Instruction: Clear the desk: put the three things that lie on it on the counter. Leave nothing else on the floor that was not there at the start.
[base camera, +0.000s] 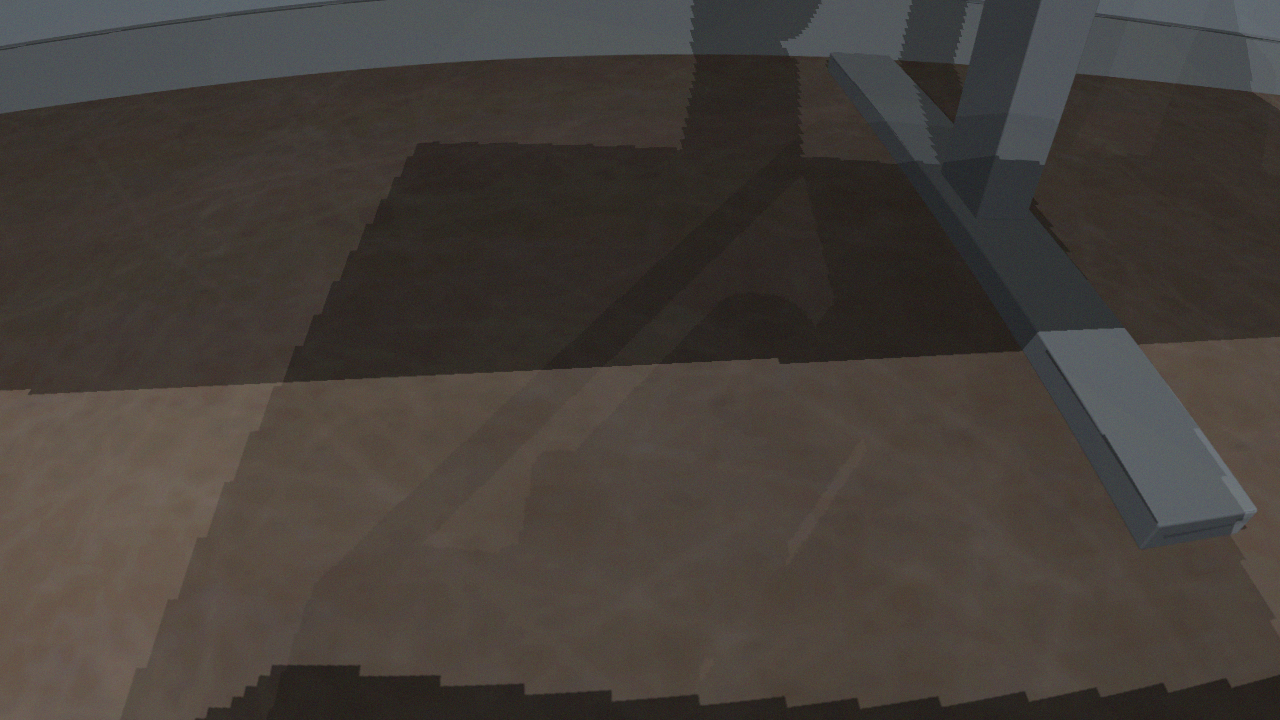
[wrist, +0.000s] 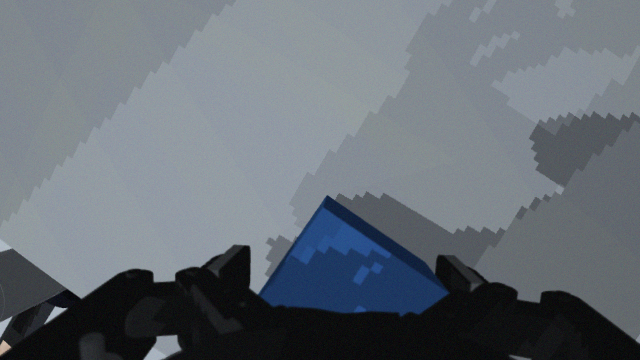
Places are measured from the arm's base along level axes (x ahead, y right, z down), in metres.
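Pixels of known places: gripper, between the fingertips: (wrist: 341, 271).
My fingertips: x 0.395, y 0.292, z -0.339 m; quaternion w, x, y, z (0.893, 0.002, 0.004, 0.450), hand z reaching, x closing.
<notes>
Behind a point stands the place of what it marks.
A blue block (wrist: 320, 282) @(x 0.393, y 0.283, z -0.363 m) lies on the pale grey desk top (wrist: 200, 150) @(x 0.394, y 0.201, z -0.323 m) in the wrist view, at the lower middle. One corner points up the view, so the block is turned at an angle to my gripper. Its lower part is hidden behind the gripper body. My gripper (wrist: 341, 271) @(x 0.395, y 0.292, z -0.339 m) is open, with nothing held; its left fingertip shows left of the block and its right fingertip close to the block's right corner. The height of the fingers over the block is hard to tell. The other two things and the counter cannot be made out.
In the base view a grey support post (base camera: 1029, 98) @(x 0.634, y 0.275, z 0.260 m) stands on a long grey foot (base camera: 1145, 420) at the right, on the brown floor (base camera: 134, 501) @(x 0.320, y -0.310, z 0.397 m). A pale wall (base camera: 268, 49) @(x 0.966, y -0.508, z 0.358 m) runs behind. A dark rounded part (wrist: 25, 280) @(x 0.036, y 0.028, z -0.106 m) shows at the wrist view's left edge.
</notes>
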